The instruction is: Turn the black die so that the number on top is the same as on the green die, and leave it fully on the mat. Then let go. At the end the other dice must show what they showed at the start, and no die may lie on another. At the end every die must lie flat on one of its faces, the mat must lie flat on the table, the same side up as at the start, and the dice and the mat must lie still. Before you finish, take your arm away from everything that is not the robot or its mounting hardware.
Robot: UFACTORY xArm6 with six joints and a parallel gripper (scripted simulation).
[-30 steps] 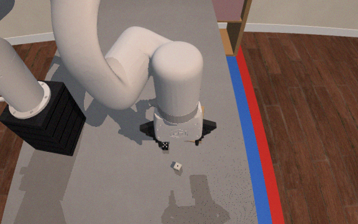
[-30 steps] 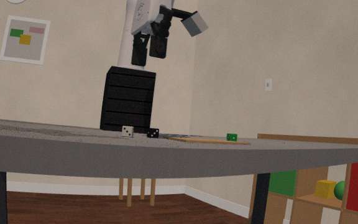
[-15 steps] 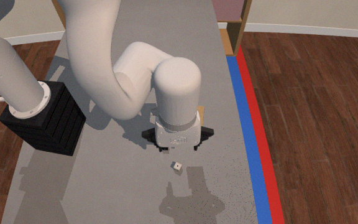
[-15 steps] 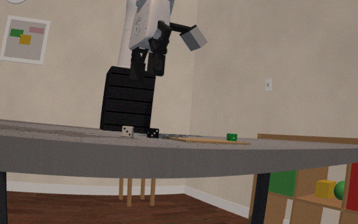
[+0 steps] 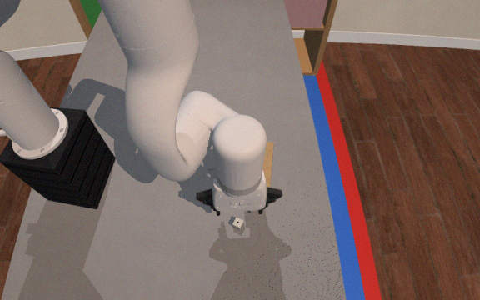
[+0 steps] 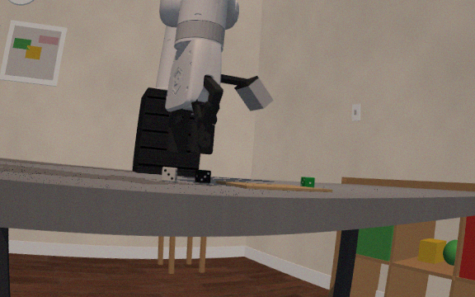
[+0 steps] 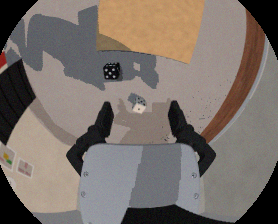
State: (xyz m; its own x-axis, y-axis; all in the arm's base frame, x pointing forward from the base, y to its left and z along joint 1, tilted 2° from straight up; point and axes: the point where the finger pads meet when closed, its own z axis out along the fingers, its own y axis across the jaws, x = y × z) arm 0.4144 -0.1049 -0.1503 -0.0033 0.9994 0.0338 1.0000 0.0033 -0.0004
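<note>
Now: the white die 20 mm to the right of my hand and 40 mm below it. Also, from my hand: tan mat (20 mm ahead, 140 mm to the left, 50 mm below); then green die (30 mm behind, 250 mm to the left, 40 mm below); then black die (40 mm behind, 50 mm to the left, 40 mm below).
</note>
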